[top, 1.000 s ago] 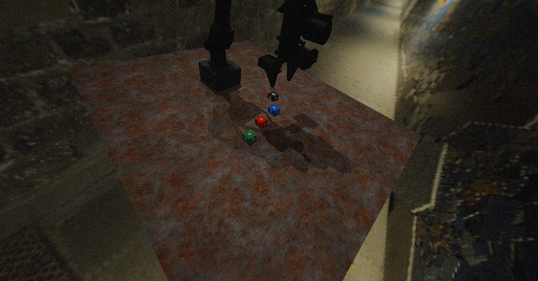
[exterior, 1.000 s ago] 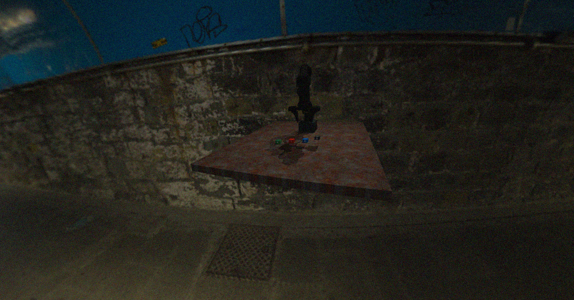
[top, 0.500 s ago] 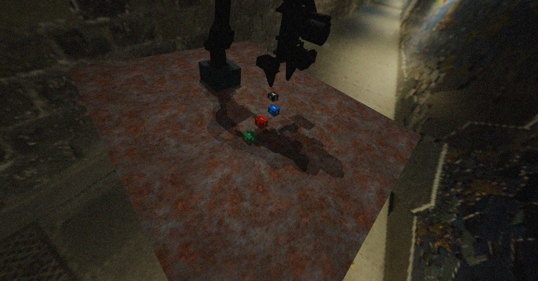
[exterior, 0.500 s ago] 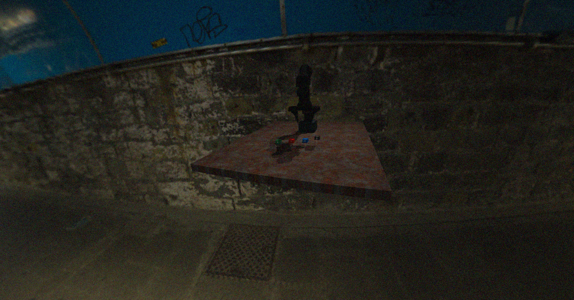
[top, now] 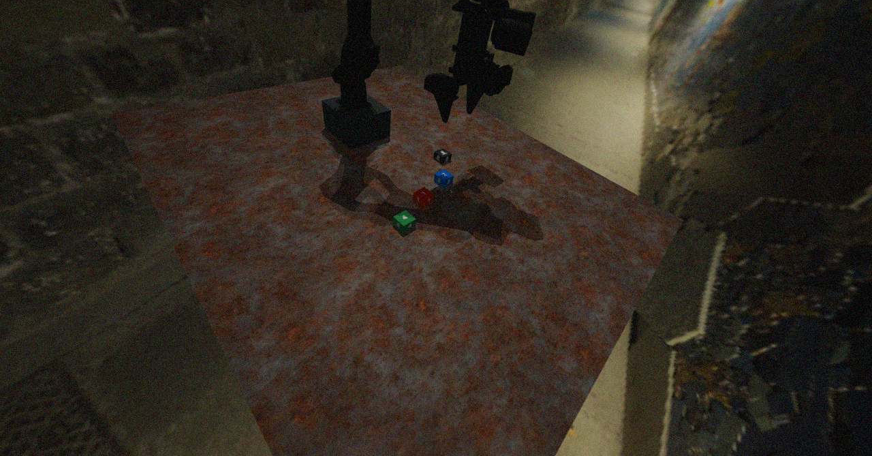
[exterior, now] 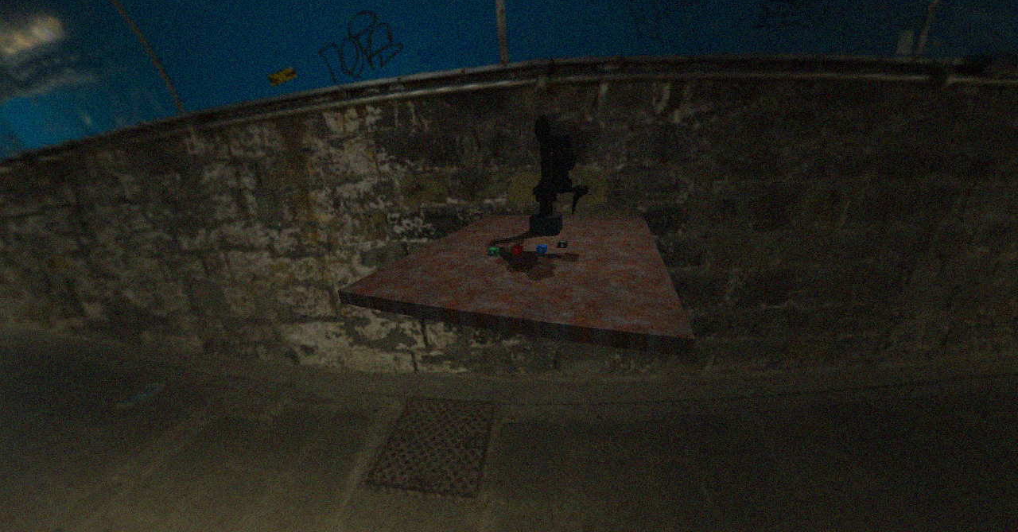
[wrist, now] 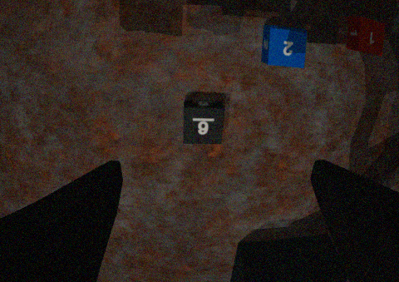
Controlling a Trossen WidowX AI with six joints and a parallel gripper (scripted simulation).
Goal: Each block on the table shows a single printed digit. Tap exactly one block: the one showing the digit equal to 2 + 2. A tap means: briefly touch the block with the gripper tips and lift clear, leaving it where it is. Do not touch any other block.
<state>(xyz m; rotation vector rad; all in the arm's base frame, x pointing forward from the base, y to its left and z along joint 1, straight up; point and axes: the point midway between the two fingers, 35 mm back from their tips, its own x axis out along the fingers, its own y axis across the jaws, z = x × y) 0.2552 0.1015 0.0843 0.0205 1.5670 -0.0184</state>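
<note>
Now: the green block 90 mm ahead of my gripper tip, 230 mm to the right of it and 120 mm below it. From my gripper tip the other things lie so: blue block (40 mm ahead, 60 mm to the right, 120 mm below); then black block (20 mm behind, 120 mm below); then red block (60 mm ahead, 150 mm to the right, 120 mm below).
</note>
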